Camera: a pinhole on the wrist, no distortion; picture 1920 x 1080 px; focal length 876.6 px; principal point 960.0 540.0 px. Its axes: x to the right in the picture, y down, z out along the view. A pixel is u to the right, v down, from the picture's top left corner.
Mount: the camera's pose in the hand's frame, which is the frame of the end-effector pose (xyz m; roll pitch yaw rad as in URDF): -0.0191 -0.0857 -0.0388 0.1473 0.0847 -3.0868
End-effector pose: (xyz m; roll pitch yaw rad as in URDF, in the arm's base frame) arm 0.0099 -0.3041 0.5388 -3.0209 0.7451 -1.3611
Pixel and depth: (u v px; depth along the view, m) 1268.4 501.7 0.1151
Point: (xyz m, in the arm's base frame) 0.0634 -0.1971 0.5408
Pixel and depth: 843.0 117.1 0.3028
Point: -0.1001 -0.1429 0.3619
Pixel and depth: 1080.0 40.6 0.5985
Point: -0.3549 0.1136 0.2638
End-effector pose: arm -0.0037 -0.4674 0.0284 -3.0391 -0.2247 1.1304
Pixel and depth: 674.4 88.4 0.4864
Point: 0.2498 -0.3885 -0.3816
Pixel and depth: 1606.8 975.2 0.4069
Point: -0.3690 -0.5852 -0.3798
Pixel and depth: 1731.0 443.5 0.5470
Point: -0.2086 -0.8529 -0.5339
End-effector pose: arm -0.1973 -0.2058 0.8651 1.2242 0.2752 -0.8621
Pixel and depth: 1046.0 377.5 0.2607
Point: -0.3790 -0.2969 0.9504
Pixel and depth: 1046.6 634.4 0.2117
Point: -0.3796 -0.2823 0.8652
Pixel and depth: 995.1 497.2 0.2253
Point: -0.3648 -0.2945 0.8984
